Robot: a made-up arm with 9 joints.
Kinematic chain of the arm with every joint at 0, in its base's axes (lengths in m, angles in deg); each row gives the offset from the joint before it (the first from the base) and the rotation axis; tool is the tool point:
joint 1: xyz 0 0 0.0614 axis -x
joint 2: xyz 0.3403 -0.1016 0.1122 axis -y
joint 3: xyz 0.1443 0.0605 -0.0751 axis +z
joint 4: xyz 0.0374 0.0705 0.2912 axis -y
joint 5: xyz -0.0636 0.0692 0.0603 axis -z
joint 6: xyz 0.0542 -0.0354 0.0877 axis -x
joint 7: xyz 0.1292 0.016 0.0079 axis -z
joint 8: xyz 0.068 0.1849 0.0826 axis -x
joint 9: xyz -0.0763 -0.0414 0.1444 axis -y
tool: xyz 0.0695 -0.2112 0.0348
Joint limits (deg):
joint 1: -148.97..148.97
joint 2: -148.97..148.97
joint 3: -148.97..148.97
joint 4: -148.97..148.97
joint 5: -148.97..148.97
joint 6: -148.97..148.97
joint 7: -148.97..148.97
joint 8: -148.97..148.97
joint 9: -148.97..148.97
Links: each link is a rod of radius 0.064 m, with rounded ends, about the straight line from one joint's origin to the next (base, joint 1, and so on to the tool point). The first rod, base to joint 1, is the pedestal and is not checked.
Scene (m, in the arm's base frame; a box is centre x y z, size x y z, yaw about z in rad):
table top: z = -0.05
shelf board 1: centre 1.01 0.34 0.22 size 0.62 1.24 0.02 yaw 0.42
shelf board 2: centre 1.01 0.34 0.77 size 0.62 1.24 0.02 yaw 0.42
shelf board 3: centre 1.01 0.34 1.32 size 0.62 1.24 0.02 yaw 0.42
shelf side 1: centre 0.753 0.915 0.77 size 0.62 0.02 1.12 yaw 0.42
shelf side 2: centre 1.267 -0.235 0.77 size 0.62 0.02 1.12 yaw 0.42
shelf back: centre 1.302 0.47 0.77 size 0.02 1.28 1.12 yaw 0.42
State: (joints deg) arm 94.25 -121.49 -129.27 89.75 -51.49 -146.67 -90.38 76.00 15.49
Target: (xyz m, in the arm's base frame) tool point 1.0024 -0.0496 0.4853
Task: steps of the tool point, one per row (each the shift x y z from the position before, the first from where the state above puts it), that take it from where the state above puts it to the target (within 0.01 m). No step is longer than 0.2 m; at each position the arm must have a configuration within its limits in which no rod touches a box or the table.
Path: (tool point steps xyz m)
1: 0.0716 -0.0918 0.0428
2: 0.0293 -0.0810 0.1270
3: -0.0453 -0.0422 0.1738
4: 0.1086 0.0275 0.0045
5: 0.1027 0.0458 0.0001
6: 0.0932 0.0627 -0.0046

